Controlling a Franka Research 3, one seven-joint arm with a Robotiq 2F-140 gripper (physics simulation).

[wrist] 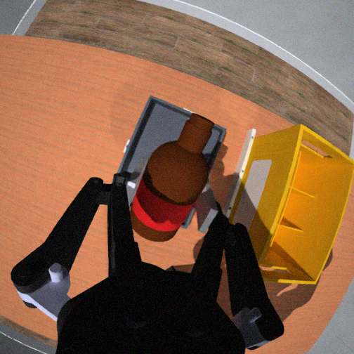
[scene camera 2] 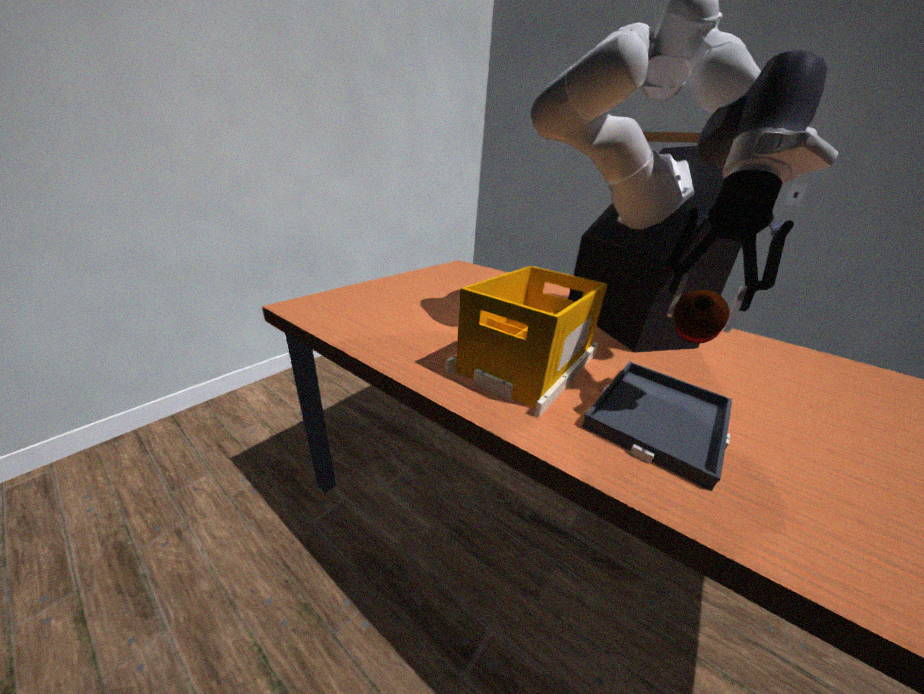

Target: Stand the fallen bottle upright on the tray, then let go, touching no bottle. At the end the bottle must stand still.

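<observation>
The brown bottle (scene camera 2: 701, 316) (wrist: 175, 172) with a red label is held in the air. Its neck points toward scene camera 2, and the bottle is tilted well away from upright. My gripper (scene camera 2: 705, 314) (wrist: 172, 178) is shut on the bottle's body, with one finger on each side around the label. The dark grey tray (scene camera 2: 676, 420) (wrist: 165, 125) lies flat on the table. In scene camera 2 the bottle shows above and behind the tray, apart from it. In the wrist view the bottle covers part of the tray.
A yellow crate (scene camera 2: 504, 351) (wrist: 272, 150) with inner dividers stands beside the tray, with white strips (scene camera 2: 560, 386) (wrist: 243, 162) along its base. Small white clips sit at the tray's outer sides. The wooden table's (scene camera 2: 806, 455) (wrist: 55, 125) long edge runs past the crate and tray.
</observation>
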